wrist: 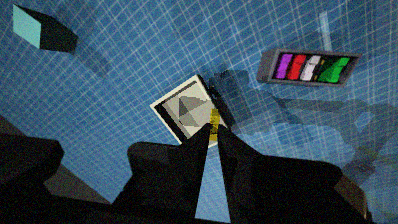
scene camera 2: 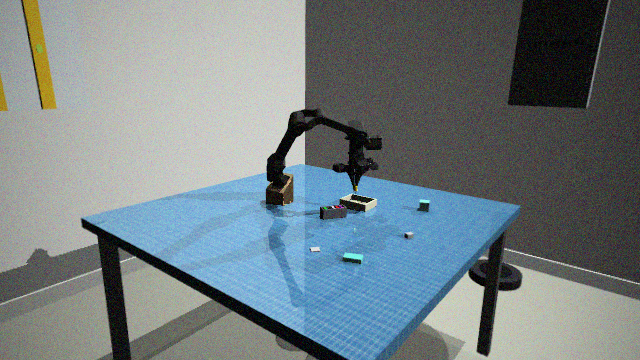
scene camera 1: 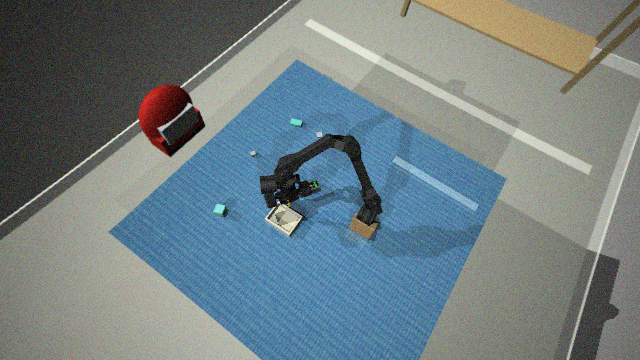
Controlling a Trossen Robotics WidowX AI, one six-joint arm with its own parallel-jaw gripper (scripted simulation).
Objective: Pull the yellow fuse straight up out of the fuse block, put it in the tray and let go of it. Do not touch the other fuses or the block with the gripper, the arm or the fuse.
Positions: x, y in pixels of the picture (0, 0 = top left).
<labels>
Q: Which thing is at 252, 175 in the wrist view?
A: My gripper.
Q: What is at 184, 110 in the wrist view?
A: A tray.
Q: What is my gripper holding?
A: A yellow fuse.
</labels>
